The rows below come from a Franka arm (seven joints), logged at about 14 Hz.
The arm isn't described. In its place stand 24 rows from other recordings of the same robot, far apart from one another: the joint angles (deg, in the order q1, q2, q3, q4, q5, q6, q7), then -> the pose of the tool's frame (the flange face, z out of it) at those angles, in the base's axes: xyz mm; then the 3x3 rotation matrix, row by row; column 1 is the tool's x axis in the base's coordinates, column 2 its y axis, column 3 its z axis.
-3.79, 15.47, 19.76, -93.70, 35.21, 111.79, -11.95 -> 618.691 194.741 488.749; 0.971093 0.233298 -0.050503; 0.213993 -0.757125 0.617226; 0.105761 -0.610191 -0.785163
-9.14, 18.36, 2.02, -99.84, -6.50, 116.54, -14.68 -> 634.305 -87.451 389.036; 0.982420 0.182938 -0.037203; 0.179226 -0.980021 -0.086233; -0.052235 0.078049 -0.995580
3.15, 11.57, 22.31, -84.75, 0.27, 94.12, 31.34 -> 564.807 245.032 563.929; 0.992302 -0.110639 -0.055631; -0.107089 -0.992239 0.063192; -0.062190 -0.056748 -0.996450
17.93, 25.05, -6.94, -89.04, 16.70, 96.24, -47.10 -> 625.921 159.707 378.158; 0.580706 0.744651 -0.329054; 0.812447 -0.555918 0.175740; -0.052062 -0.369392 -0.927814
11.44, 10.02, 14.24, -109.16, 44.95, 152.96, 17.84 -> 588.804 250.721 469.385; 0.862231 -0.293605 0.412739; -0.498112 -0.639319 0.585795; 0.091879 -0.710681 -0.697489
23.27, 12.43, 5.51, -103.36, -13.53, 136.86, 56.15 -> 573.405 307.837 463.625; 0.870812 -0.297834 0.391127; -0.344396 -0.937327 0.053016; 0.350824 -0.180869 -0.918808
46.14, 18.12, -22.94, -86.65, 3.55, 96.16, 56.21 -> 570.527 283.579 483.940; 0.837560 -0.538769 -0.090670; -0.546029 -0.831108 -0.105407; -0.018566 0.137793 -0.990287
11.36, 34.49, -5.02, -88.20, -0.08, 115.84, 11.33 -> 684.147 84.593 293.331; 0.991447 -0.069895 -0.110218; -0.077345 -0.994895 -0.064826; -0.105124 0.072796 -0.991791
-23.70, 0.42, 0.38, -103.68, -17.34, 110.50, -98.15 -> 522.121 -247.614 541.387; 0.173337 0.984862 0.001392; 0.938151 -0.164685 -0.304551; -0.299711 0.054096 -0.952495
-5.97, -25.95, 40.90, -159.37, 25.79, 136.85, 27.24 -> 311.911 191.641 311.299; 0.968054 -0.250722 0.003203; -0.250741 -0.967928 0.015629; -0.000818 -0.015933 -0.999873
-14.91, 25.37, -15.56, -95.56, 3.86, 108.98, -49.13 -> 567.462 -308.100 342.407; 0.935684 0.296157 -0.191799; 0.310691 -0.949192 0.050048; -0.167232 -0.106420 -0.980157
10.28, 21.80, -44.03, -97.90, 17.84, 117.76, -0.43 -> 573.044 -303.397 427.206; 0.780442 -0.620225 0.078932; -0.619888 -0.784050 -0.031693; 0.081543 -0.024195 -0.996376
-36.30, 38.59, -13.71, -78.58, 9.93, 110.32, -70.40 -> 494.982 -517.745 319.197; 0.945142 0.321716 -0.056616; 0.325563 -0.941902 0.082639; -0.026741 -0.096537 -0.994970
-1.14, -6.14, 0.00, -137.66, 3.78, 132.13, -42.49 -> 479.521 -8.202 357.211; 0.778767 0.627185 0.012686; 0.626012 -0.778295 0.048649; 0.040386 -0.029945 -0.998735
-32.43, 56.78, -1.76, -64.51, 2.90, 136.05, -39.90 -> 660.833 -438.239 227.322; 0.973357 0.068179 0.218925; 0.098778 -0.986314 -0.132015; 0.206928 0.150123 -0.966770
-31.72, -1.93, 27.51, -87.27, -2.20, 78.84, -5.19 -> 522.942 -38.417 646.881; 0.992608 0.013343 -0.120633; 0.008041 -0.998984 -0.044332; -0.121102 0.043034 -0.991707
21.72, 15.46, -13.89, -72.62, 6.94, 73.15, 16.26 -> 589.360 118.354 588.780; 0.958725 -0.124136 -0.255805; -0.123904 -0.992147 0.017090; -0.255918 0.015310 -0.966577
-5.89, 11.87, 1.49, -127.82, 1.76, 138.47, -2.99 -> 541.183 -41.488 277.014; 0.998641 -0.048552 -0.018936; -0.048027 -0.998474 0.027254; -0.020230 -0.026307 -0.999449
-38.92, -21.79, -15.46, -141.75, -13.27, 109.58, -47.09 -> 221.029 -337.186 410.253; 0.978991 -0.008001 -0.203748; 0.006888 -0.997362 0.072262; -0.203788 -0.072147 -0.976353
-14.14, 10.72, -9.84, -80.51, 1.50, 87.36, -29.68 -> 558.362 -234.252 591.127; 0.993008 0.100737 -0.061537; 0.102197 -0.994541 0.021062; -0.059079 -0.027204 -0.997883
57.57, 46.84, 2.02, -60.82, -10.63, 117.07, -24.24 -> 412.901 664.735 360.798; 0.041382 0.977647 0.206141; 0.995713 -0.057435 0.072505; 0.082724 0.202257 -0.975833
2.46, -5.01, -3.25, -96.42, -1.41, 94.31, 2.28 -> 533.743 -11.156 625.553; 0.997349 -0.052679 0.050190; -0.051717 -0.998456 -0.020277; 0.051181 0.017627 -0.998534
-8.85, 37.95, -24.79, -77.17, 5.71, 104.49, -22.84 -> 627.237 -330.298 352.069; 0.969667 -0.143680 -0.197744; -0.161112 -0.984081 -0.075010; -0.183819 0.104594 -0.977380
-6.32, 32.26, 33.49, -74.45, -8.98, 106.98, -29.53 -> 674.526 227.152 465.367; 0.586586 0.809603 0.021440; 0.795986 -0.581200 0.169154; 0.149408 -0.082157 -0.985356
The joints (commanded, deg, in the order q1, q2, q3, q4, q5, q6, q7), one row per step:
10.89 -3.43 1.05 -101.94 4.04 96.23 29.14
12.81 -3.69 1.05 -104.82 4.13 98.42 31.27
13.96 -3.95 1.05 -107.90 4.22 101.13 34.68
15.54 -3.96 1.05 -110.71 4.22 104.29 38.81
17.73 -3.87 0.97 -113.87 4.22 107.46 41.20
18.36 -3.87 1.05 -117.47 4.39 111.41 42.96
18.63 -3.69 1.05 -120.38 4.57 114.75 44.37
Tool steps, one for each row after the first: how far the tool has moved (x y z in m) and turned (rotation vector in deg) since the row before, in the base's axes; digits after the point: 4 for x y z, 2 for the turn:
-0.0057 0.0171 -0.0183 -0.16 0.56 -0.37
-0.0045 0.0097 -0.0192 -0.21 0.32 -2.46
-0.0045 0.0136 -0.0186 -0.22 -0.13 -2.76
-0.0080 0.0176 -0.0224 -0.24 0.19 -0.49
-0.0054 0.0047 -0.0238 0.04 -0.21 -1.38
-0.0038 0.0009 -0.0205 0.05 -0.13 -1.45

